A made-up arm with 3 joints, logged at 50 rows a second.
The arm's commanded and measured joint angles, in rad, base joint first. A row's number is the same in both.
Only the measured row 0 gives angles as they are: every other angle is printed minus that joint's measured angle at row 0.
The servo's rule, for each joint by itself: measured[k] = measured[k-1] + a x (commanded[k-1-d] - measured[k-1]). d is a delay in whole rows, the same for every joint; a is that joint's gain. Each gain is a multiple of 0.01, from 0.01 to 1. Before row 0 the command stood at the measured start. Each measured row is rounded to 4 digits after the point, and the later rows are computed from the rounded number. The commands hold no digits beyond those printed.
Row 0, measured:
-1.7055 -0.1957 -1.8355
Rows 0 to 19, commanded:
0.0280 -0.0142 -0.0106
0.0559 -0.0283 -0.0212
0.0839 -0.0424 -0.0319
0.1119 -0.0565 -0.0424
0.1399 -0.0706 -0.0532
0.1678 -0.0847 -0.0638
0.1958 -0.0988 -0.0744
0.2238 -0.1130 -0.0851
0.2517 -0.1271 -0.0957
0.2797 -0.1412 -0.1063
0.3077 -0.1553 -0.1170
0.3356 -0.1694 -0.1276
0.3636 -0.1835 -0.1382
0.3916 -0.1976 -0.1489
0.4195 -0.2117 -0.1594
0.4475 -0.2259 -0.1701
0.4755 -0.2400 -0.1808
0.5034 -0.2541 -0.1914
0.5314 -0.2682 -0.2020
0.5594 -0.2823 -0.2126
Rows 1 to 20, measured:
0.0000 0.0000 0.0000
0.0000 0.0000 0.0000
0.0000 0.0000 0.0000
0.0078 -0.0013 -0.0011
0.0213 -0.0037 -0.0031
0.0388 -0.0072 -0.0060
0.0593 -0.0116 -0.0096
0.0819 -0.0169 -0.0140
0.1060 -0.0230 -0.0190
0.1311 -0.0298 -0.0245
0.1571 -0.0373 -0.0306
0.1836 -0.0454 -0.0371
0.2105 -0.0540 -0.0440
0.2377 -0.0631 -0.0513
0.2651 -0.0727 -0.0589
0.2927 -0.0827 -0.0668
0.3204 -0.0930 -0.0750
0.3481 -0.1037 -0.0834
0.3759 -0.1147 -0.0921
0.4038 -0.1260 -0.1010
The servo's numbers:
d 3
a 0.28 0.09 0.10

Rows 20 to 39, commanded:
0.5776 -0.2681 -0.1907
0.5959 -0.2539 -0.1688
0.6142 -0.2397 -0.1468
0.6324 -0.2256 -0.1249
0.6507 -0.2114 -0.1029
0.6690 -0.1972 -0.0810
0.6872 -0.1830 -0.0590
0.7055 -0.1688 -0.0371
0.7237 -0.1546 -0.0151
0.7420 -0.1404 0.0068
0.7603 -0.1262 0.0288
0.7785 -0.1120 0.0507
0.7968 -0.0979 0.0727
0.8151 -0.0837 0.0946
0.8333 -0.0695 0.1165
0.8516 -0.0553 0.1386
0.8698 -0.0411 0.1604
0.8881 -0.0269 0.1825
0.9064 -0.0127 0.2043
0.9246 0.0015 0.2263
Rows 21 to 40, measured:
0.4317 -0.1375 -0.1100
0.4596 -0.1493 -0.1192
0.4875 -0.1613 -0.1285
0.5127 -0.1709 -0.1347
0.5360 -0.1784 -0.1381
0.5579 -0.1839 -0.1390
0.5788 -0.1877 -0.1376
0.5989 -0.1898 -0.1341
0.6185 -0.1905 -0.1288
0.6377 -0.1898 -0.1218
0.6567 -0.1879 -0.1133
0.6755 -0.1849 -0.1035
0.6941 -0.1809 -0.0925
0.7126 -0.1760 -0.0804
0.7311 -0.1702 -0.0673
0.7495 -0.1637 -0.0533
0.7679 -0.1565 -0.0385
0.7862 -0.1487 -0.0230
0.8045 -0.1403 -0.0068
0.8228 -0.1314 0.0099

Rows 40 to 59, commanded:
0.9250 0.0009 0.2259
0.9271 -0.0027 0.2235
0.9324 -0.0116 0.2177
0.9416 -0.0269 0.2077
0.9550 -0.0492 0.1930
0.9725 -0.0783 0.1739
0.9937 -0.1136 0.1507
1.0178 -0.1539 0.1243
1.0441 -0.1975 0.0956
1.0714 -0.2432 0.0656
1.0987 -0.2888 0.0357
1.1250 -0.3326 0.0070
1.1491 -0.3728 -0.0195
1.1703 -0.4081 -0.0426
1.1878 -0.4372 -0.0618
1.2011 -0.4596 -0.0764
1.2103 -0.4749 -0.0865
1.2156 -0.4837 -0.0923
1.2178 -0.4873 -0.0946
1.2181 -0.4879 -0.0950
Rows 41 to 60, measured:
0.8411 -0.1220 0.0272
0.8594 -0.1122 0.0449
0.8777 -0.1020 0.0630
0.8909 -0.0927 0.0793
0.9010 -0.0846 0.0937
0.9098 -0.0780 0.1061
0.9187 -0.0734 0.1163
0.9289 -0.0712 0.1240
0.9411 -0.0718 0.1290
0.9558 -0.0756 0.1312
0.9732 -0.0826 0.1305
0.9931 -0.0929 0.1270
1.0150 -0.1064 0.1209
1.0384 -0.1228 0.1124
1.0626 -0.1417 0.1019
1.0868 -0.1625 0.0898
1.1102 -0.1846 0.0766
1.1319 -0.2073 0.0628
1.1513 -0.2300 0.0489
1.1678 -0.2520 0.0354

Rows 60 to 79, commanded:
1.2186 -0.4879 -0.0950
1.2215 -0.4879 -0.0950
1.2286 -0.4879 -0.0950
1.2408 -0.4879 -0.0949
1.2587 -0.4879 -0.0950
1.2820 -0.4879 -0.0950
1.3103 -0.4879 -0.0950
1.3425 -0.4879 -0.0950
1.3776 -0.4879 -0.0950
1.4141 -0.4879 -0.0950
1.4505 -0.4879 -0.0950
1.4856 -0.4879 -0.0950
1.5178 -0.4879 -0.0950
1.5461 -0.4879 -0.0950
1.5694 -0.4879 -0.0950
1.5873 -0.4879 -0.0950
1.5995 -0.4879 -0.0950
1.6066 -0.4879 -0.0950
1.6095 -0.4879 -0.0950
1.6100 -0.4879 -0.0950
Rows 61 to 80, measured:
1.1812 -0.2729 0.0226
1.1914 -0.2922 0.0109
1.1989 -0.3098 0.0003
1.2044 -0.3258 -0.0092
1.2092 -0.3404 -0.0178
1.2146 -0.3537 -0.0255
1.2219 -0.3658 -0.0324
1.2322 -0.3768 -0.0387
1.2461 -0.3868 -0.0443
1.2641 -0.3959 -0.0494
1.2861 -0.4042 -0.0540
1.3117 -0.4117 -0.0581
1.3404 -0.4186 -0.0618
1.3712 -0.4248 -0.0651
1.4032 -0.4305 -0.0681
1.4353 -0.4357 -0.0708
1.4663 -0.4404 -0.0732
1.4952 -0.4447 -0.0754
1.5210 -0.4486 -0.0774
1.5430 -0.4521 -0.0792

